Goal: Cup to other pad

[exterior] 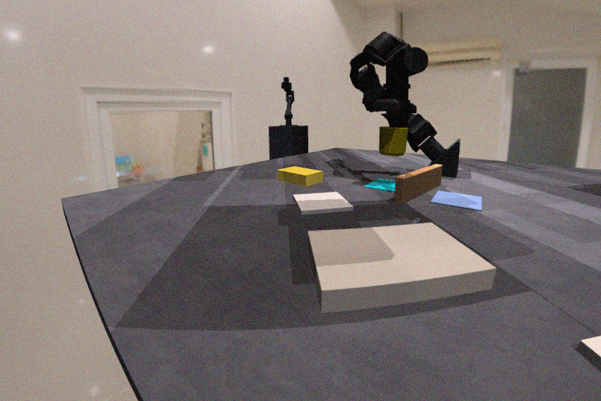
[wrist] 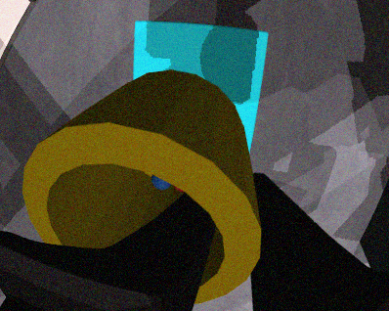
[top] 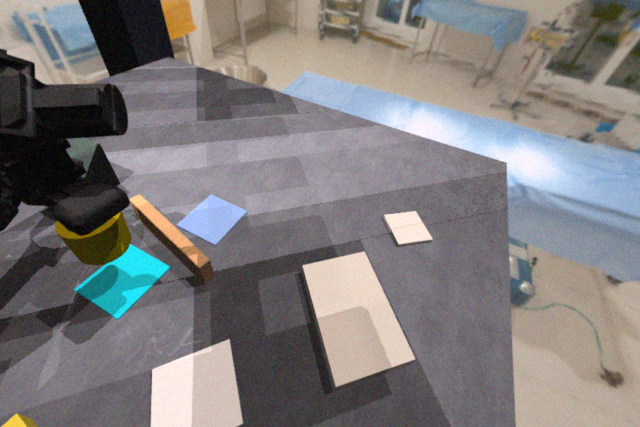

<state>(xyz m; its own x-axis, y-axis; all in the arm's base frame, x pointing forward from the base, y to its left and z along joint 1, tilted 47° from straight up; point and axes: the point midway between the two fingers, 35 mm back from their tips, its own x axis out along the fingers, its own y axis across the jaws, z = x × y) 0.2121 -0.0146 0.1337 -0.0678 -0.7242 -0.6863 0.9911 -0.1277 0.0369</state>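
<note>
My gripper tip is 100 mm above the wooden block, 80 mm to the right of it and 60 mm short of it. Round my gripper tip: yellow block: 240 mm to the right, 100 mm below, 100 mm ahead; then light blue pad: 160 mm to the left, 120 mm below, 80 mm ahead; then yellow cup: 20 mm ahead.
</note>
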